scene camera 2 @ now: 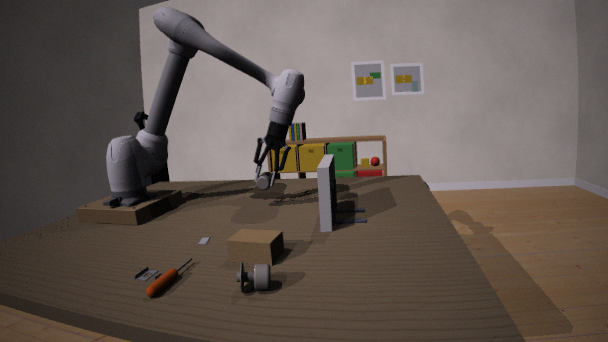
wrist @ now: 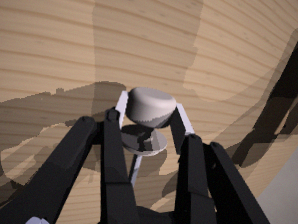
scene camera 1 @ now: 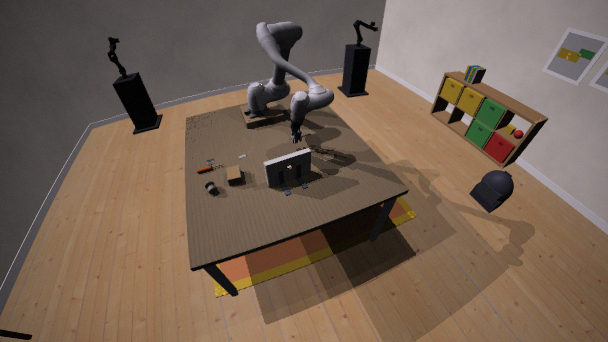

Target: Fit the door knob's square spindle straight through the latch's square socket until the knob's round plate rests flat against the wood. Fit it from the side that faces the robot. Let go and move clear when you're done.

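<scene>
The gripper (scene camera 2: 263, 183), (wrist: 150, 107) shares the scene with a door panel (scene camera 1: 303, 157).
</scene>
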